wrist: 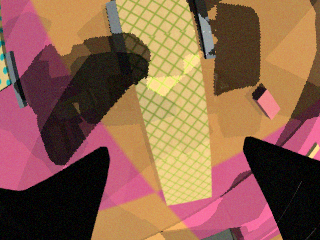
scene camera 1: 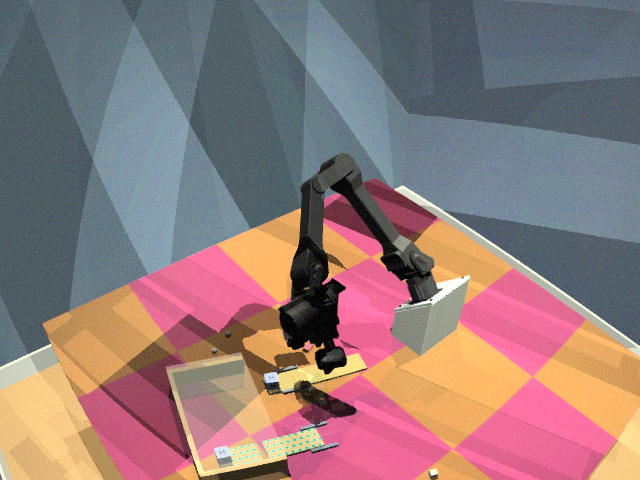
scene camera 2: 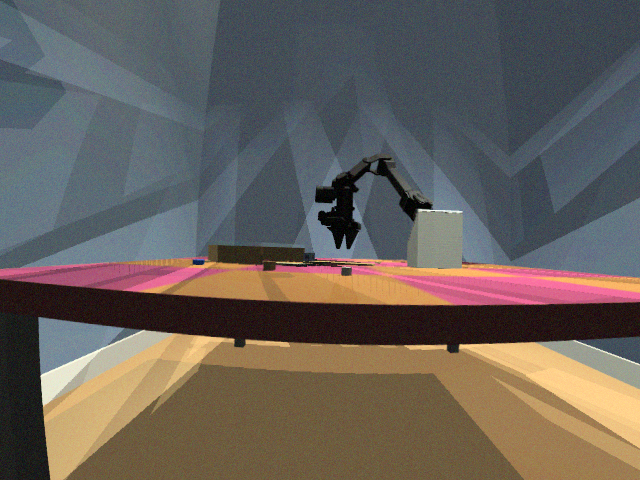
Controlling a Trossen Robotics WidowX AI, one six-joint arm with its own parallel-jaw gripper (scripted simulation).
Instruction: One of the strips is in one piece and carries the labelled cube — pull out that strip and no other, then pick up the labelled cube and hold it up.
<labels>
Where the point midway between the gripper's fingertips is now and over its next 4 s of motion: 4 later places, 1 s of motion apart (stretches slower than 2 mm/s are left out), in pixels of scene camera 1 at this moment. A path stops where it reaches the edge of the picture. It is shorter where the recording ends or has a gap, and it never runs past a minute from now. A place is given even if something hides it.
My gripper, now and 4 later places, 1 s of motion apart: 322,360; 277,368; 270,380; 286,371; 313,352
</labels>
